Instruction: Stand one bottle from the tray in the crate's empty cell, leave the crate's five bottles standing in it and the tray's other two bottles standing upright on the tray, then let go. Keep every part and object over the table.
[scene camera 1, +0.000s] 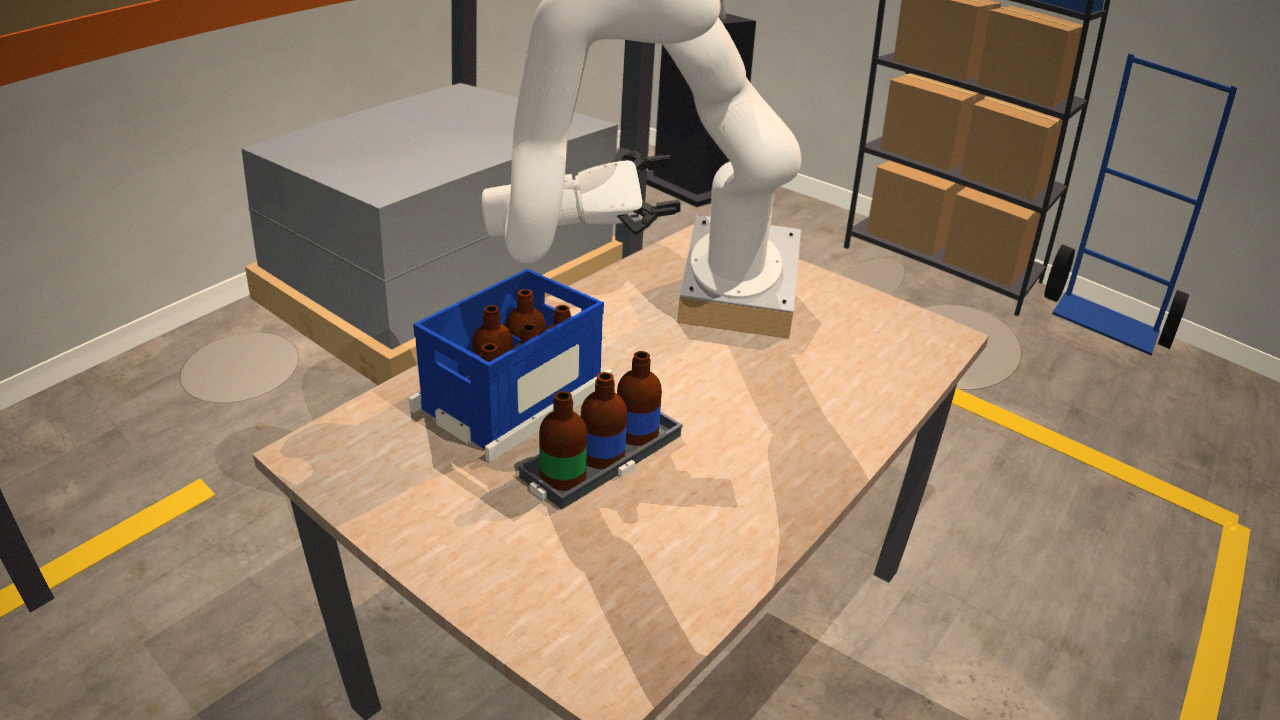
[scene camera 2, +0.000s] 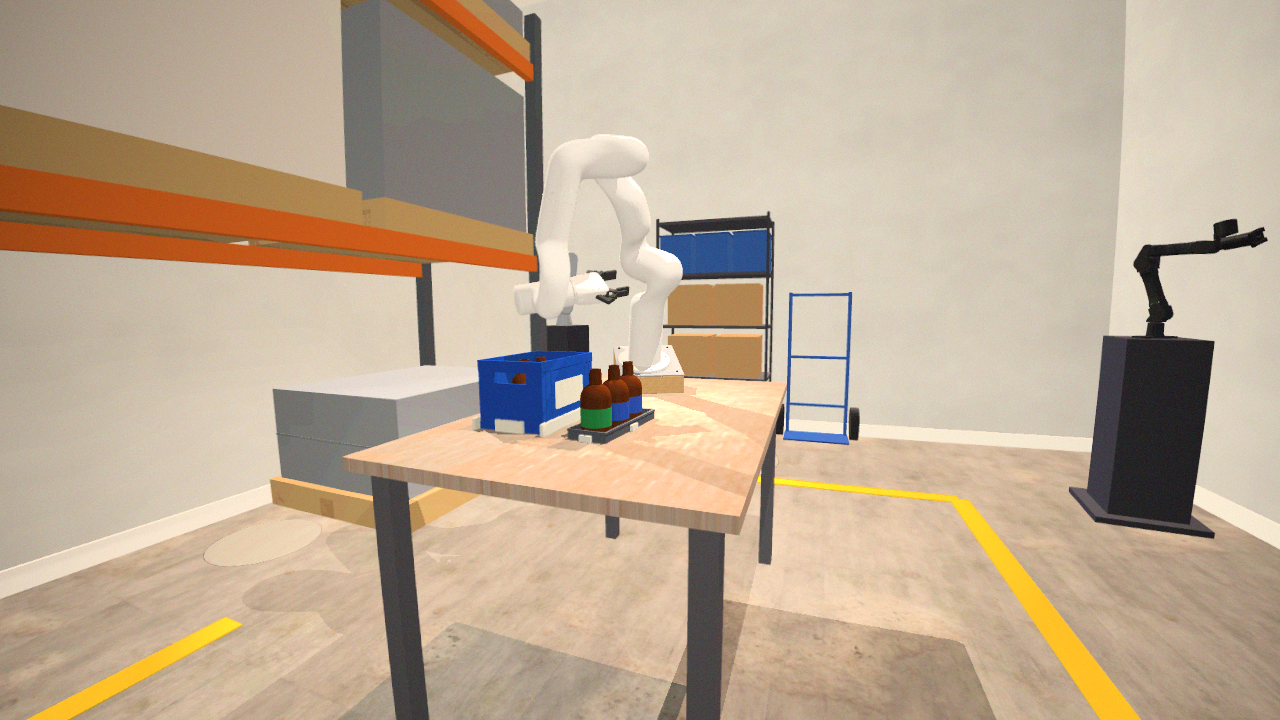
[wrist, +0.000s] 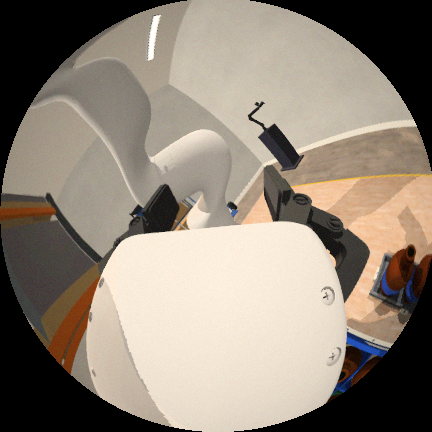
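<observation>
My gripper (scene camera 1: 675, 183). Green-banded bottle (scene camera 1: 562, 434). Another green-banded bottle (scene camera 1: 491, 331). A further green-banded bottle (scene camera 1: 525, 313). Gripper (scene camera 2: 622, 282). Gripper again (wrist: 215, 187).
</observation>
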